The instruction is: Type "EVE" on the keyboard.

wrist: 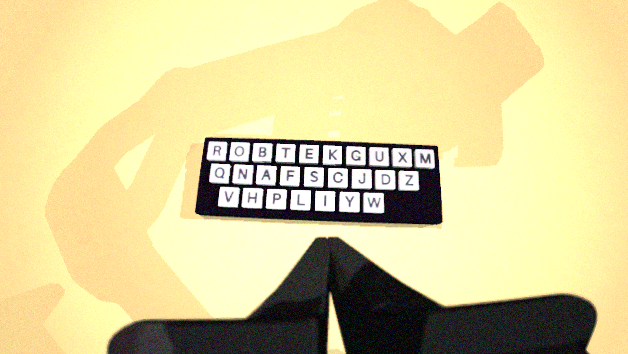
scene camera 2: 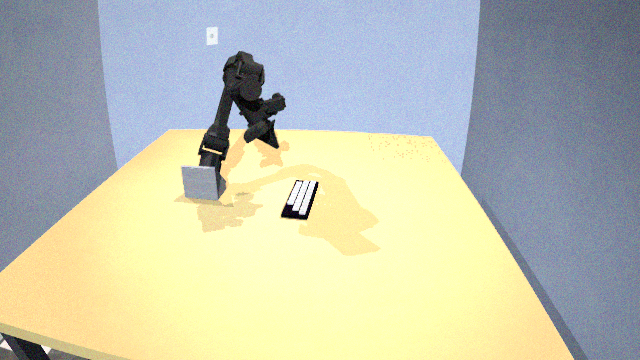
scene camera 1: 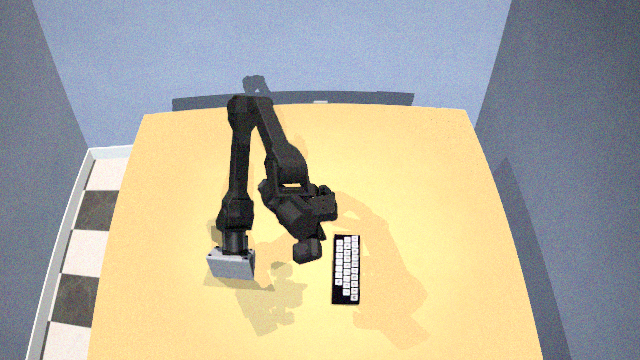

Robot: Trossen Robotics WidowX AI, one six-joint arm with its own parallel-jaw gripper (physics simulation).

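Seen in the pictures: gripper, fingertip midpoint: (wrist: 326,247) (scene camera 2: 278,148) (scene camera 1: 324,239); arm's base, origin of the base link: (scene camera 2: 207,174) (scene camera 1: 234,252).
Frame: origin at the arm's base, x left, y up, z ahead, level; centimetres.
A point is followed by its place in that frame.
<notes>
A black keyboard (scene camera 1: 337,296) {x -12.4, y -4.8, z 25.5 cm} (scene camera 2: 294,214) {x -14.3, y -4.7, z 27.5 cm} (wrist: 415,205) {x -11.9, y -4.7, z 25.7 cm} with white lettered keys in three rows lies flat on the table. In the wrist view the E key (wrist: 309,153) {x -3.3, y -4.2, z 31.2 cm} is in the far row, between T and K. The V key (wrist: 229,198) {x 3.9, y -4.2, z 27.9 cm} is at the left end of the near row. My gripper (scene camera 2: 278,147) {x -3.3, y 9.6, z 22.6 cm} (wrist: 326,247) {x -3.3, y 9.6, z 22.6 cm} is shut with nothing between its fingertips. It is raised above the table; in the wrist view its tips show just below the keyboard's near edge, under the I and Y keys. In scene camera 1 the arm hides the fingertips.
The arm's grey base block (scene camera 1: 232,265) {x -5.0, y 1.8, z -0.4 cm} (scene camera 2: 201,183) {x -5.0, y -0.7, z -0.6 cm} stands on the yellow table (scene camera 1: 425,150) {x 37.9, y -5.9, z 62.8 cm} (scene camera 2: 350,300) {x -45.9, y -6.0, z 39.9 cm}, left of the keyboard. The arm's shadows fall on the table around the keyboard. Blue-grey walls stand behind and beside the table.
</notes>
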